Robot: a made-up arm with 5 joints. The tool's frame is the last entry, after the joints.
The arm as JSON. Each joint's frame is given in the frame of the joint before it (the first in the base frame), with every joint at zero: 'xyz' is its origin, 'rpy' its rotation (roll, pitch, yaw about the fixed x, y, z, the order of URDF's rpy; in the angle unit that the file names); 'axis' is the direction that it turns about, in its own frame. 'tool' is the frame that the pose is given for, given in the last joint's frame.
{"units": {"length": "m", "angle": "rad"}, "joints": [
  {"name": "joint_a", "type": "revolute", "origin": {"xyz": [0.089, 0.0, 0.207], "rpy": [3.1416, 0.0, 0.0]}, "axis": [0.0, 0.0, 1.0]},
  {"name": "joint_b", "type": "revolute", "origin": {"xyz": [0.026, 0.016, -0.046], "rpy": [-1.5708, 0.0, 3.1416]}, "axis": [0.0, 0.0, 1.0]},
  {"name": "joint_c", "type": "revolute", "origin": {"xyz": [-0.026, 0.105, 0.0], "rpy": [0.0, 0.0, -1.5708]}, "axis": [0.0, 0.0, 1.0]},
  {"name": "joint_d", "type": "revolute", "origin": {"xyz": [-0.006, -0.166, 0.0], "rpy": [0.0, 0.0, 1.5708]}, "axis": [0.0, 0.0, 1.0]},
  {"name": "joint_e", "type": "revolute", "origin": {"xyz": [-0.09, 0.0, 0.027], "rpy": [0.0, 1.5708, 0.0]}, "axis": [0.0, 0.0, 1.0]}
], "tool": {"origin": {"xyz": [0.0, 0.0, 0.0], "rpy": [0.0, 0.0, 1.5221]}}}
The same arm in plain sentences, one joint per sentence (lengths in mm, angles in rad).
The arm has five revolute joints in a row. What follows holds with every joint at zero, and every direction is one of the base frame's.
The first joint sits 89 mm along +x and 207 mm along +z from the base frame's origin and turns about -z.
The second joint sits 26 mm along +x and 16 mm along -y and 46 mm along +z from the first joint and turns about +y.
The third joint sits 26 mm along +x and 105 mm along +z from the second joint and turns about +y.
The fourth joint sits 166 mm along +x and 6 mm along +z from the third joint and turns about +y.
The fifth joint sits 90 mm along +x and 27 mm along +y from the fourth joint and turns about -x.
The tool frame, which is the frame that the pose is given for, sits at the same point as the fifth joint; its axes are the base frame's turned by roll 1.5708, pitch -1.5221 and yaw -1.5708 rad (as in URDF: about the fixed x, then y, then z).

